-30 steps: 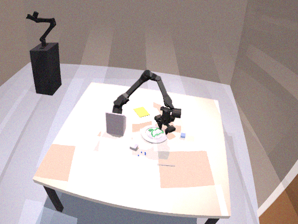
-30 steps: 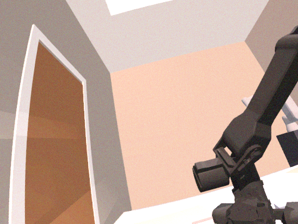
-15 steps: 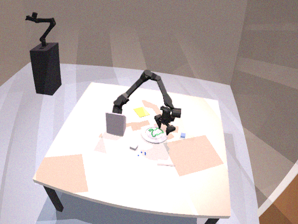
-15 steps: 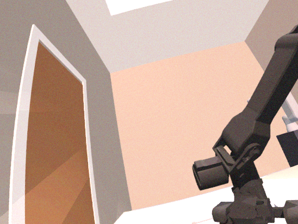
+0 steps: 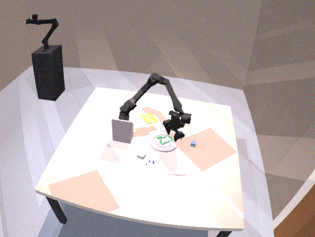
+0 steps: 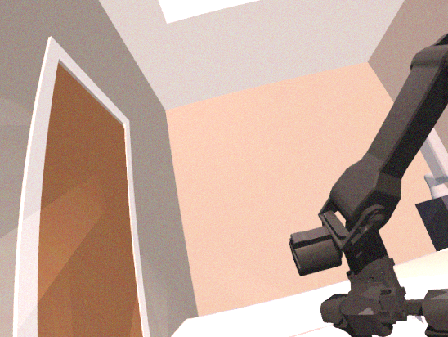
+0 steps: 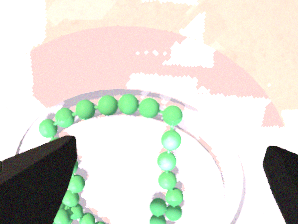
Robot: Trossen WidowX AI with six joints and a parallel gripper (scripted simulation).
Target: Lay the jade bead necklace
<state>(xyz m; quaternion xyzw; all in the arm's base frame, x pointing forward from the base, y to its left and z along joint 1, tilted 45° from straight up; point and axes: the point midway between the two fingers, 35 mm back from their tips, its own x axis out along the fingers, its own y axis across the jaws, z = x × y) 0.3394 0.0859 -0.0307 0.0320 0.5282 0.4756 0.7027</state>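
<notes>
My gripper tip is now 5 cm past the round white bead board, 2 cm to the left of it and 2 cm above it. Round my gripper tip: yellow sheet: 20 cm behind, 23 cm to the left, 3 cm below; blue block: 16 cm ahead, 1 cm to the left, 2 cm below; cream block: 7 cm ahead, 23 cm to the left, 2 cm below.
</notes>
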